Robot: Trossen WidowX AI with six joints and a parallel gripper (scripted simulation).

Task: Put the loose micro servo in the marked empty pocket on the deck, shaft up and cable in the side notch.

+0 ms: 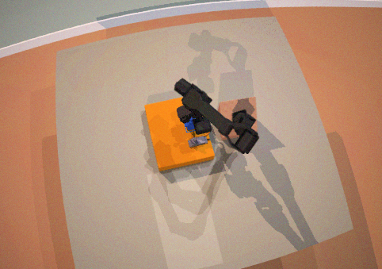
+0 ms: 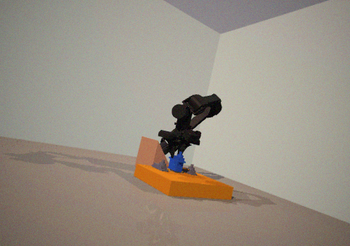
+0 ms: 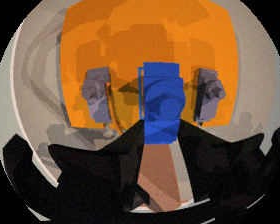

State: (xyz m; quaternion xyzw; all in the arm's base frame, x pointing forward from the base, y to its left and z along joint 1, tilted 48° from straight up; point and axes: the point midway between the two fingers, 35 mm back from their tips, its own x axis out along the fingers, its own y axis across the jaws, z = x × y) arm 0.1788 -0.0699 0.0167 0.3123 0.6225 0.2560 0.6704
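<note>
Now: the orange deck 12 cm ahead of my gripper tip, 1 cm to the right of it and 7 cm below it.
</note>
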